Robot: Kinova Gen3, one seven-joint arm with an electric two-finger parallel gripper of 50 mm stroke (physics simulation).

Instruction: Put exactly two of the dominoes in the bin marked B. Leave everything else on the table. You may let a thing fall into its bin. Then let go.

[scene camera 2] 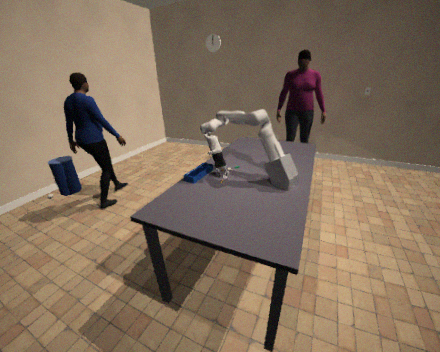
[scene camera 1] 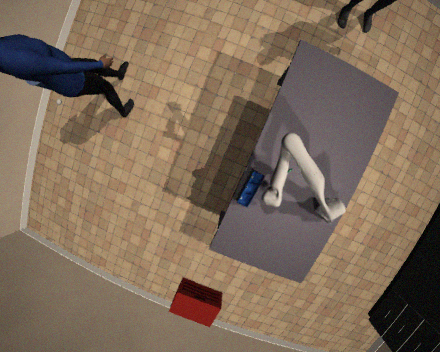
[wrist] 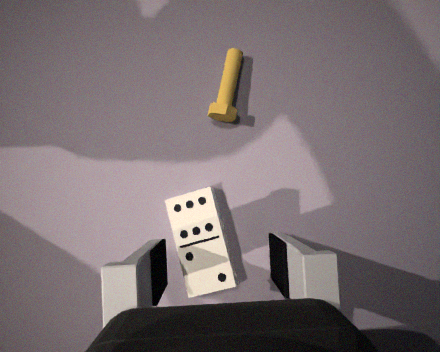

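Seen in the pictures: gripper, fingertip midpoint: point(scene camera 2: 223, 175) point(wrist: 218, 258); arm's base, origin of the base link: point(scene camera 2: 276, 158).
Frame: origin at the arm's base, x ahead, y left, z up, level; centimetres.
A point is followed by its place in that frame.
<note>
A white domino point(wrist: 201, 242) @(x 32.7, y 11.4, z -15.5 cm) with six and two black dots lies flat on the table, between and slightly ahead of the open fingertips in the wrist view, nearer the left finger. My gripper point(wrist: 218, 258) @(x 33.8, y 11.1, z -15.4 cm) point(scene camera 2: 223, 173) @(x 33.8, y 11.1, z -15.4 cm) is open and holds nothing, low above the table. The blue bin block point(scene camera 1: 250, 188) @(x 50.2, y 18.2, z -15.5 cm) point(scene camera 2: 198, 173) @(x 47.6, y 22.2, z -12.5 cm) stands at the table's edge beside the gripper. Its letters are too small to read, and I cannot tell what its compartments hold. Other dominoes cannot be made out in the scene views.
A yellow bolt point(wrist: 228, 87) @(x 30.5, y 18.9, z -15.3 cm) lies on the table point(scene camera 1: 330, 95) @(x 37.6, y -68.6, z -16.3 cm) point(scene camera 2: 220, 220) @(x 7.6, y 54.2, z -16.3 cm) beyond the domino. A small green thing point(scene camera 1: 290, 170) @(x 33.3, y -8.0, z -15.2 cm) point(scene camera 2: 237, 167) @(x 33.1, y -7.5, z -15.9 cm) lies near the arm. Two people stand on the floor away from the table.
</note>
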